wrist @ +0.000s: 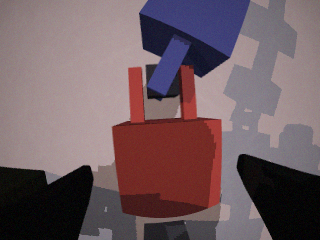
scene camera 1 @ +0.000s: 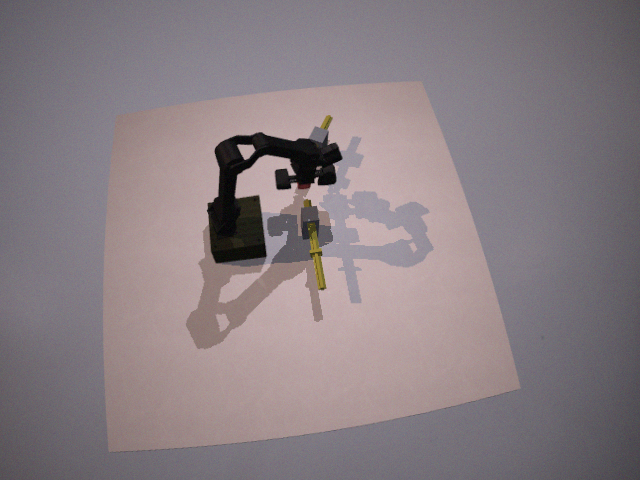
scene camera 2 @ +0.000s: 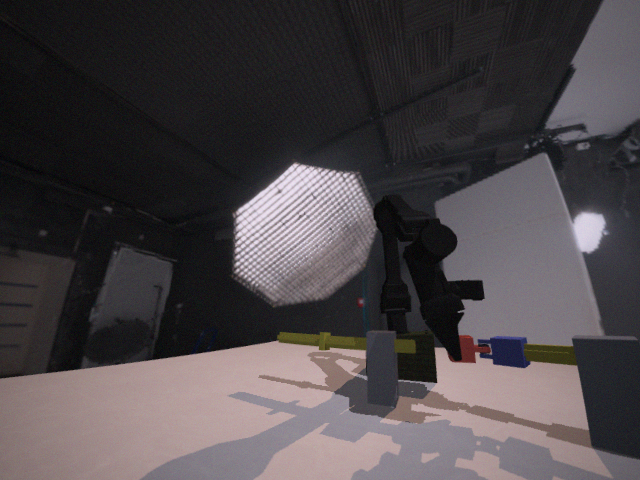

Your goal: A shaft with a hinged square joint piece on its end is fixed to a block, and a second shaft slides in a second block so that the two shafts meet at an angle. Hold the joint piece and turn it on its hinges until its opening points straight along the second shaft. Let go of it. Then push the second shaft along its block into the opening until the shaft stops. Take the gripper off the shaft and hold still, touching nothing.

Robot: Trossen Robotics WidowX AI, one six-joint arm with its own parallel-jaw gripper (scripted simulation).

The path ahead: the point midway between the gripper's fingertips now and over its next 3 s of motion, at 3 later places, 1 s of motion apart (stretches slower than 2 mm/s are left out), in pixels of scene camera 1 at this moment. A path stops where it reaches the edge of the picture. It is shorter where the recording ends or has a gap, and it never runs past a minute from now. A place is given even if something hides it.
My gripper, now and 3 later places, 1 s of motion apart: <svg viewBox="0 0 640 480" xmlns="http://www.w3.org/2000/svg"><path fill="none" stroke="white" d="M304 185L305 173L304 161L307 180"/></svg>
